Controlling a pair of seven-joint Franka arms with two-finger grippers.
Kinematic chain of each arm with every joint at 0, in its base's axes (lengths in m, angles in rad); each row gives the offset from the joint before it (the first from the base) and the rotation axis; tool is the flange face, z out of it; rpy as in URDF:
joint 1: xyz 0 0 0.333 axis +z
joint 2: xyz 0 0 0 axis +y
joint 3: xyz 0 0 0.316 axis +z
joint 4: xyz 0.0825 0 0 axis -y
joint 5: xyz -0.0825 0 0.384 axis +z
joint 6: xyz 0 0 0 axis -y
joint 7: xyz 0.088 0 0 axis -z
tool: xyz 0 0 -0.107 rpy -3.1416 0 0
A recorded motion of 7 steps. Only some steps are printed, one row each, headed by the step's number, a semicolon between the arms.
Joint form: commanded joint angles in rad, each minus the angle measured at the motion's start. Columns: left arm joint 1, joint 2, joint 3, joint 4, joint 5, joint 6, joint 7; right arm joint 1, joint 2, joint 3, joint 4, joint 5, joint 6, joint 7.
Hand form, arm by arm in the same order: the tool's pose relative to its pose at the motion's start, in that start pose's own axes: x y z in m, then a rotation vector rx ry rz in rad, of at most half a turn. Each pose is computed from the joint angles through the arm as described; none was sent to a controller.
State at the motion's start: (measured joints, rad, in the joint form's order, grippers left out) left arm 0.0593 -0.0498 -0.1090 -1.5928 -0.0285 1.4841 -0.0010; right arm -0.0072 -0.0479 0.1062 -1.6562 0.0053 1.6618 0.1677
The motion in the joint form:
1: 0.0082 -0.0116 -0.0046 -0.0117 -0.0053 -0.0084 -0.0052; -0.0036 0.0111 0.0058 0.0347 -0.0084 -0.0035 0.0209
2: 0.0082 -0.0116 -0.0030 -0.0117 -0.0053 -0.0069 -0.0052; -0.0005 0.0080 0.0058 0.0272 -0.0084 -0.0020 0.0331
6: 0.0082 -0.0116 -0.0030 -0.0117 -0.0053 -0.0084 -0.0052; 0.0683 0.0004 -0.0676 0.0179 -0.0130 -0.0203 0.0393
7: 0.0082 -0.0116 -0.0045 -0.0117 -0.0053 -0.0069 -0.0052; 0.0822 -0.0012 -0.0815 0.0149 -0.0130 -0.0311 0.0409
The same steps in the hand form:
1: -0.0046 -0.0008 0.0003 -0.0039 -0.0085 -0.0085; 0.0043 -0.0009 -0.0100 -0.0036 0.0211 0.0179
2: -0.0044 -0.0017 0.0001 -0.0041 -0.0070 -0.0101; 0.0030 -0.0025 -0.0083 -0.0041 0.0183 0.0270
6: -0.0046 -0.0017 0.0002 -0.0041 -0.0085 -0.0101; -0.0008 0.0019 -0.0067 -0.0100 -0.0007 0.0377
7: -0.0044 -0.0009 0.0001 -0.0040 -0.0070 -0.0086; -0.0025 0.0024 -0.0052 -0.0117 -0.0128 0.0393

